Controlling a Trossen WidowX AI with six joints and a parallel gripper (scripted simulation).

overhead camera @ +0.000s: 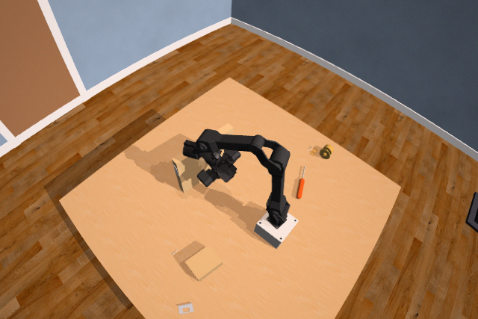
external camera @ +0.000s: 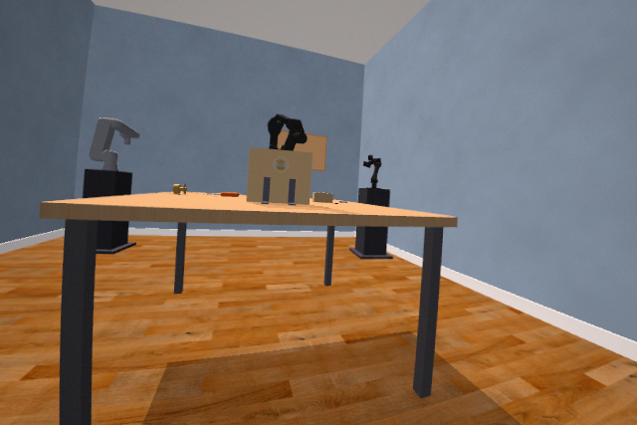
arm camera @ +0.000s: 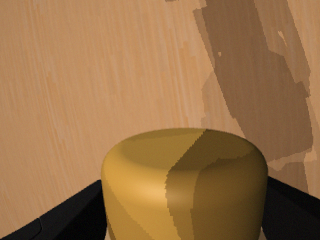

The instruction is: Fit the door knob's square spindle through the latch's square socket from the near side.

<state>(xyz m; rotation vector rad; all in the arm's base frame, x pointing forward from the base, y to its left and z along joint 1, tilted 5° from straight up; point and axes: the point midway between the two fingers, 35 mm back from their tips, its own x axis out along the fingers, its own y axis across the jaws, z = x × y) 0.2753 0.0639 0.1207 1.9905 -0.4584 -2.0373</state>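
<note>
Now: the square socket 130 mm ahead of my hand, 30 mm below it and 10 mm to the right of it. The rest, counted from my hand: upright wooden slab: 130 mm ahead, 60 mm below, 10 mm to the right; orange screwdriver: 340 mm to the right, 220 mm behind, 200 mm below; small wood block: 280 mm to the left, 210 mm behind, 180 mm below.
</note>
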